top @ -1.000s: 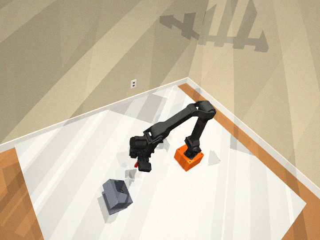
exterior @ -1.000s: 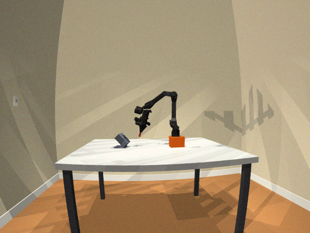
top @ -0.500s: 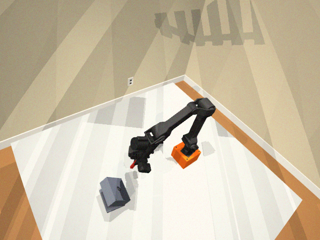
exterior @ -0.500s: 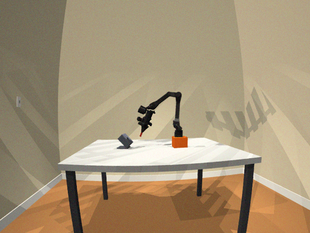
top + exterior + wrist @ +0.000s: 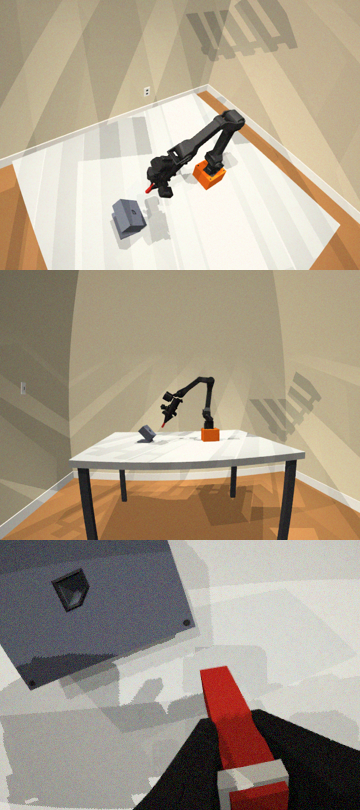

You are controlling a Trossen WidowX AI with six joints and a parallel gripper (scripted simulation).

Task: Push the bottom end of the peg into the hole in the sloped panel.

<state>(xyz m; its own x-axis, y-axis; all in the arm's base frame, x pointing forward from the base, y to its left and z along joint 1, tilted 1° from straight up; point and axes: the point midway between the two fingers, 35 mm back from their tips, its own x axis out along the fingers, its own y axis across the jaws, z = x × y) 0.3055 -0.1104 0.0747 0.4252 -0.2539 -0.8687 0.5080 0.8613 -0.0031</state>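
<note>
My gripper tip is 14 cm short of the grey sloped panel, 7 cm above it and 1 cm to the right of it. From my gripper tip the other things lie so: red flat-sided peg (1 cm behind, 1 cm above).
</note>
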